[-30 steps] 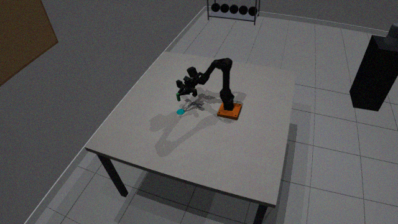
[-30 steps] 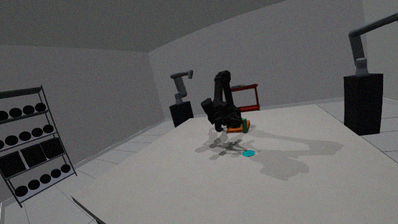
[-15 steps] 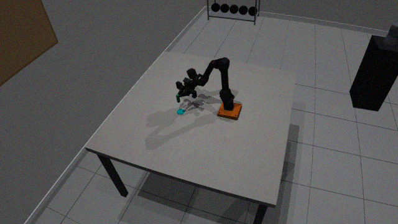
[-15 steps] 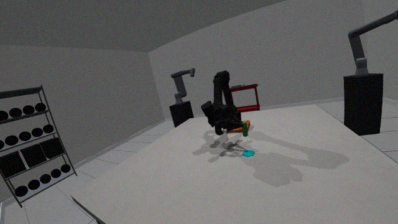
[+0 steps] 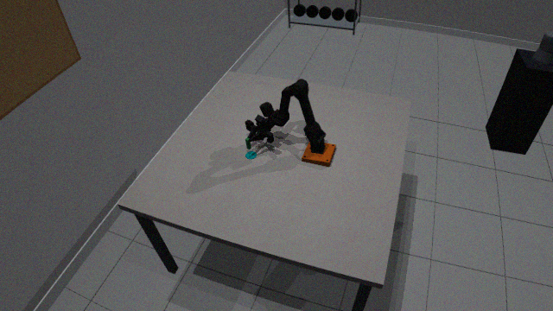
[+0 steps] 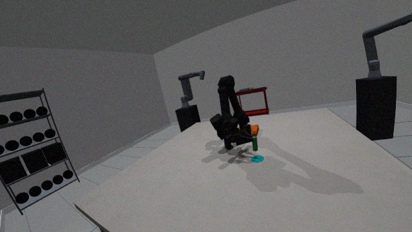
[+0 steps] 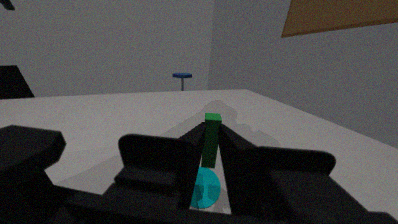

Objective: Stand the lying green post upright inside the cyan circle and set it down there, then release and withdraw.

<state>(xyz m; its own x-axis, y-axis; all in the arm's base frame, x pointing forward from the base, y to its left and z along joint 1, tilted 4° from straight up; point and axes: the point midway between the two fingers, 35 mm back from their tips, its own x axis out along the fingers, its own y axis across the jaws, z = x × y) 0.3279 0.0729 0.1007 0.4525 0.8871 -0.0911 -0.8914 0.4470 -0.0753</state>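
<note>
Right now the cyan circle is 100 mm below my gripper tip and 10 mm behind it. Also, from my gripper tip: green post 20 mm below.
</note>
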